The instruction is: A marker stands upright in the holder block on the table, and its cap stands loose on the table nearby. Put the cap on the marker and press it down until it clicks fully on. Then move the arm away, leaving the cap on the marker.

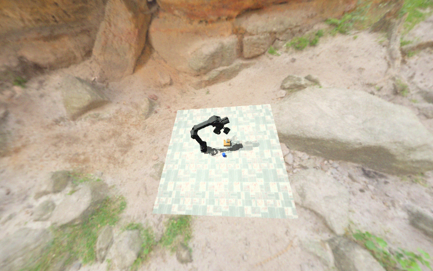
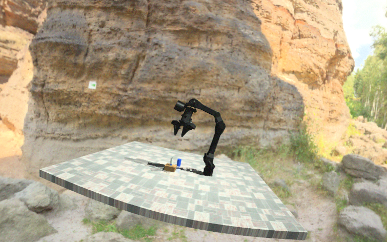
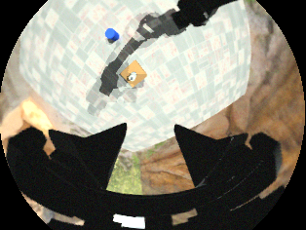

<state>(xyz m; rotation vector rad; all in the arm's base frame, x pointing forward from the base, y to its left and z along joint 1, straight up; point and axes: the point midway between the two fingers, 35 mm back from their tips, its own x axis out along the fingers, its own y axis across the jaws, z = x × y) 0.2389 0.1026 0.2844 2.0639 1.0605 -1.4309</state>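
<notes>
The blue cap is 23 cm below my gripper tip, 19 cm to the right of it and 1 cm behind it. Round my gripper tip: tan holder block (24 cm below, 4 cm to the right, 2 cm ahead).
</notes>
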